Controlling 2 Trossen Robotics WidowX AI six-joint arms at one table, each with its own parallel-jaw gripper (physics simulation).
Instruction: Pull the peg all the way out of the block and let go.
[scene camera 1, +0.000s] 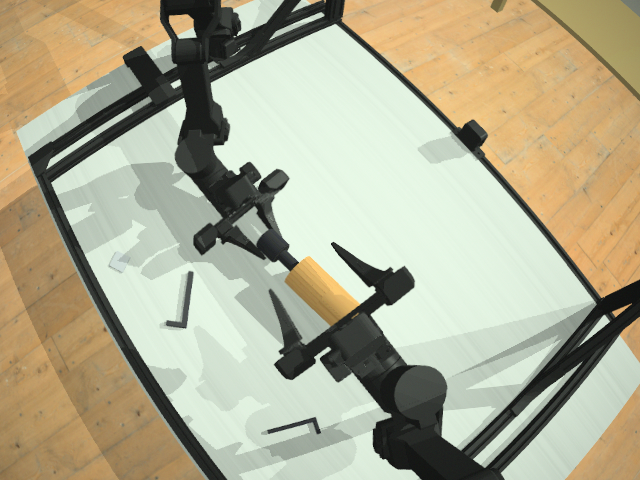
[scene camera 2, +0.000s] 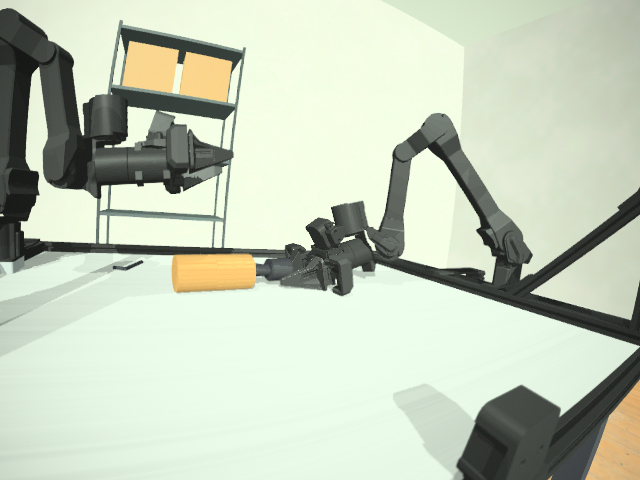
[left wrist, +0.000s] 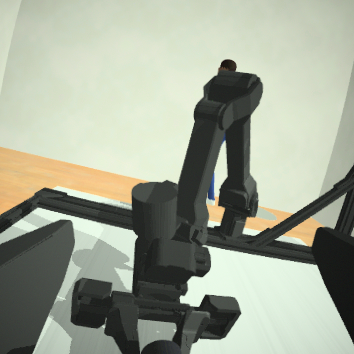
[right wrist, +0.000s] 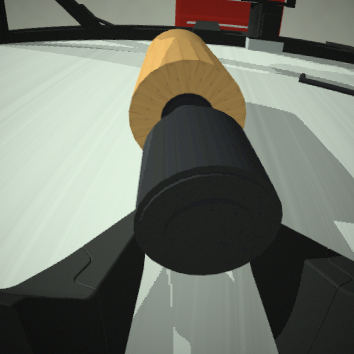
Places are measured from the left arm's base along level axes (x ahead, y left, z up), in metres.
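Pixels of known places: left gripper, between the fingertips: (scene camera 1: 300, 266) (scene camera 2: 227, 163) (left wrist: 197, 237); right gripper, between the fingertips: (scene camera 1: 274, 251) (scene camera 2: 275, 279) (right wrist: 196, 222); left arm's base, origin of its link: (right wrist: 261, 37); right arm's base, origin of its link: (scene camera 1: 220, 50) (scene camera 2: 504, 288) (left wrist: 229, 233).
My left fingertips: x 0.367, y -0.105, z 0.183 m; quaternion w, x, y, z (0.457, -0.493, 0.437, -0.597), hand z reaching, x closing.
Ahead of a thing's pixels: the offset from my left fingertips to its top centre. "pt": to the spot under its first point.
The orange wooden cylinder block {dy -0.040, dx -0.021, dz -0.146 m} (scene camera 1: 320, 289) (scene camera 2: 214, 272) (right wrist: 192, 75) lies on its side on the table. The dark peg {dy -0.035, dx +0.052, dz -0.152 m} (scene camera 1: 272, 243) (scene camera 2: 278, 269) (right wrist: 200, 145) has a thick head and a thinner shaft, which enters the block's end face; how deep is hidden. My right gripper (scene camera 1: 271, 246) (scene camera 2: 285, 273) (right wrist: 196, 222) is shut on the peg's head. My left gripper (scene camera 1: 302, 267) (scene camera 2: 226, 161) is open and empty, high above the block, its fingers spread to either side of it in scene camera 1. The left wrist view shows the right arm ahead.
Two dark L-shaped keys {dy +0.137, dx +0.132, dz -0.195 m} (scene camera 1: 189, 299) {dy +0.139, dx -0.148, dz -0.197 m} (scene camera 1: 294, 425) and a small pale square {pt dy +0.186, dx +0.258, dz -0.200 m} (scene camera 1: 118, 261) lie on the table. Black rails (scene camera 1: 439, 111) edge the table, with a dark box {pt dy -0.462, dx +0.015, dz -0.157 m} (scene camera 1: 473, 135) (scene camera 2: 516, 428) on one rail. A shelf unit (scene camera 2: 175, 105) stands behind.
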